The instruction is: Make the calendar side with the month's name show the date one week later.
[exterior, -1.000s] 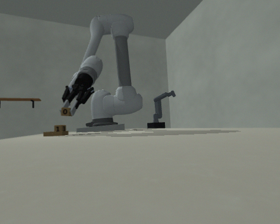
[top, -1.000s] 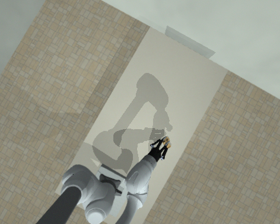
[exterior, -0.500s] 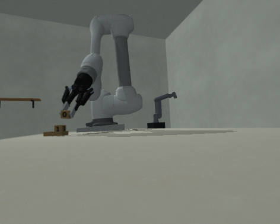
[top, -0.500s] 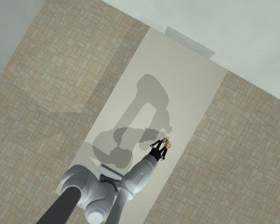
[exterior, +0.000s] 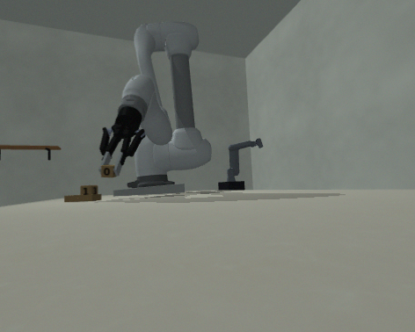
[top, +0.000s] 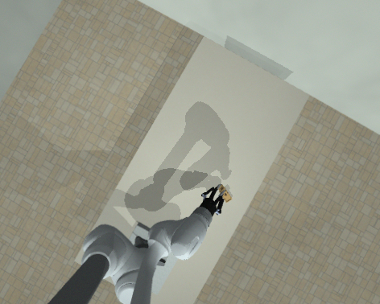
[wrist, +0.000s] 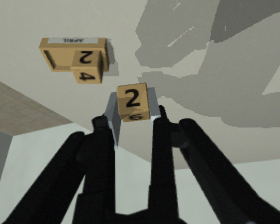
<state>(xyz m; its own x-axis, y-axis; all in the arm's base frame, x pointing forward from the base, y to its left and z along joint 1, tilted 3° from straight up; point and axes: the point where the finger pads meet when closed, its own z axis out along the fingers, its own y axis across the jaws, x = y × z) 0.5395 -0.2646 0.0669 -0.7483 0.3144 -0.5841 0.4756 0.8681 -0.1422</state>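
Right now my hand is 90 mm above the tray, 70 mm to the left of it and 30 mm past it. From my hand the other things lie so: wooden cube (20 mm below, 10 mm to the right, 10 mm ahead).
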